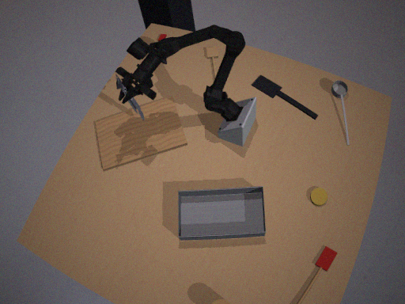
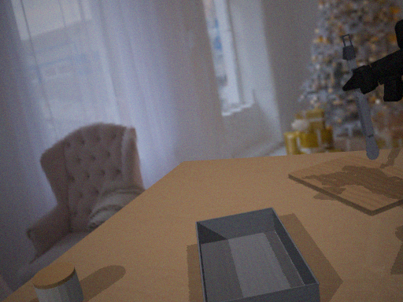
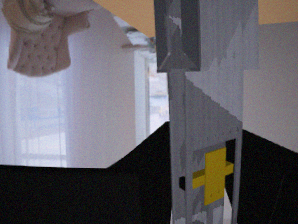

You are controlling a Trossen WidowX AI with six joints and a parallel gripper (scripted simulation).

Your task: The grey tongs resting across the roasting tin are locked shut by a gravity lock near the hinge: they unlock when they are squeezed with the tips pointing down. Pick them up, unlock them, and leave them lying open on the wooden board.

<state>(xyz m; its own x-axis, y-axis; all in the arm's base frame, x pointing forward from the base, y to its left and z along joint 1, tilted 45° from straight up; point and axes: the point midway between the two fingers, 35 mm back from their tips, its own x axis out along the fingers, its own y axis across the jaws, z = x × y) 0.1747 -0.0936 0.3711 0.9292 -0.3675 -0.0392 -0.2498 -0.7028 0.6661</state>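
The yellow lock piece lies 3 cm behind my gripper tip, 1 cm to the left of it and 1 cm above it. From my gripper tip the other things lie so: black spatula (45 cm behind, 45 cm to the left, 26 cm below); then wooden board (2 cm behind, 1 cm to the right, 25 cm below); then grey roasting tin (14 cm ahead, 46 cm to the left, 23 cm below).
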